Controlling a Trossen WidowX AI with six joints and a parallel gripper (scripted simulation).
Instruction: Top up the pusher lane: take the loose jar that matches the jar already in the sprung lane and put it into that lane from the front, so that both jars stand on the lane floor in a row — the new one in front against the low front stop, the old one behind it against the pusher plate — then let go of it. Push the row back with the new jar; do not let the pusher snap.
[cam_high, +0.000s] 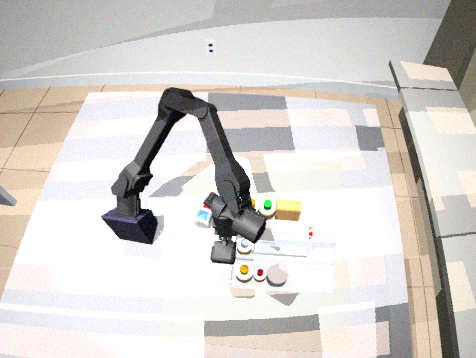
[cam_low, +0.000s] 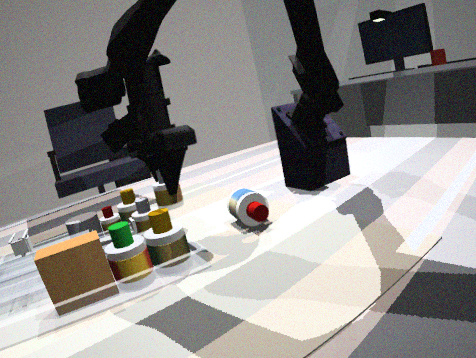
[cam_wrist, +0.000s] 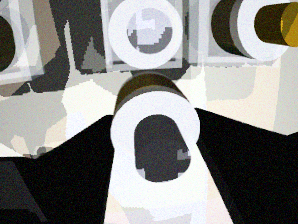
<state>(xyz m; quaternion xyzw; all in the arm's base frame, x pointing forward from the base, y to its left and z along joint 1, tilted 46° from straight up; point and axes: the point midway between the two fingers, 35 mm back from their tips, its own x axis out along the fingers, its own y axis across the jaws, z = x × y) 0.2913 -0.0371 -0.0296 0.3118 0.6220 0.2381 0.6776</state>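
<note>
Right now my gripper tip is 140 mm short of the grey disc, 90 mm to the left of it and 40 mm above it.
</note>
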